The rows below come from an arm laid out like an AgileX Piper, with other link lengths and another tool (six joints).
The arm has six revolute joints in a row. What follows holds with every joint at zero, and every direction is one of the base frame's. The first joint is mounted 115.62 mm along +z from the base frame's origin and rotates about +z. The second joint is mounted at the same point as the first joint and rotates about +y. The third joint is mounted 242.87 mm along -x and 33.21 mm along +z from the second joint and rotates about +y. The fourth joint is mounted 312.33 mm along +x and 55.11 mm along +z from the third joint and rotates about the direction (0.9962, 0, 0.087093). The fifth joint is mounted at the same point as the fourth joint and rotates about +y. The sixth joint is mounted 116.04 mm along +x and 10.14 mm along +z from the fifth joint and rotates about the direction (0.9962, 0, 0.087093). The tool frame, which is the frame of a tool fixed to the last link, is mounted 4.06 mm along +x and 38.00 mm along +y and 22.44 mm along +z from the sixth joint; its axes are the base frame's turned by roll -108.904, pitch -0.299 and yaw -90.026 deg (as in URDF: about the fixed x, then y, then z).
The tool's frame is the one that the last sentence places.
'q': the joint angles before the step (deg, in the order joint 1, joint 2, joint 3, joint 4, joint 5, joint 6). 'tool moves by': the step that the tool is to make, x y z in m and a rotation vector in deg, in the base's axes. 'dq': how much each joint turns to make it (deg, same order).
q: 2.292 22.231 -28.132 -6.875 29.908 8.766
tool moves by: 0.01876 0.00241 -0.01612 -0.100 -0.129 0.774
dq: -0.001 4.986 1.374 0.003 -6.532 -0.003
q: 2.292 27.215 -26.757 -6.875 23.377 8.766
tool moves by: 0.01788 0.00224 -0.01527 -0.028 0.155 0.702
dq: 0.000 5.559 0.573 -0.059 -6.017 0.059
